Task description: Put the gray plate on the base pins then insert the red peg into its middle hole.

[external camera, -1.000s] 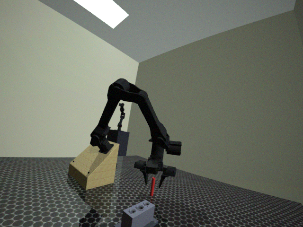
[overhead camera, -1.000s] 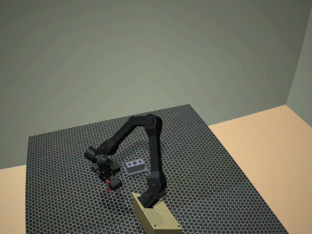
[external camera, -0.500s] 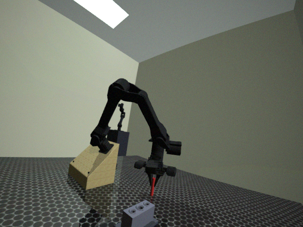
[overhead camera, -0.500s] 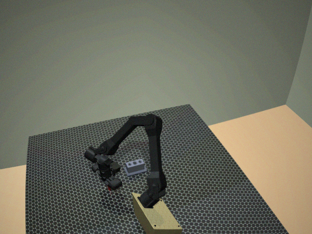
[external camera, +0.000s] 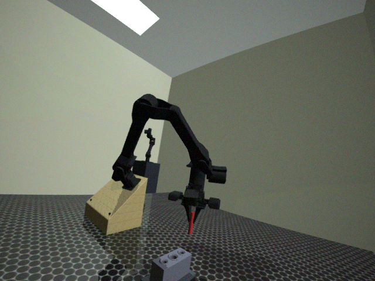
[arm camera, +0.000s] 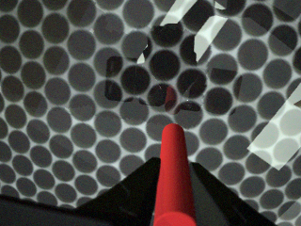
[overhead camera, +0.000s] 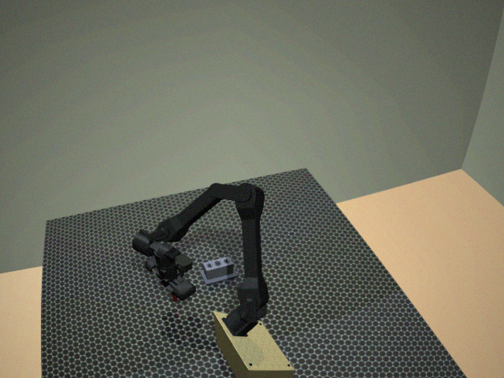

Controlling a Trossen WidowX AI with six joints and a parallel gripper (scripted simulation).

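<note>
The gray plate is 200 mm to the right of my gripper tip, 70 mm ahead of it and 30 mm below it. From my gripper tip the other things lie so: red peg: right at my gripper tip; gray base: 200 mm to the right, 60 mm below, 60 mm ahead.
</note>
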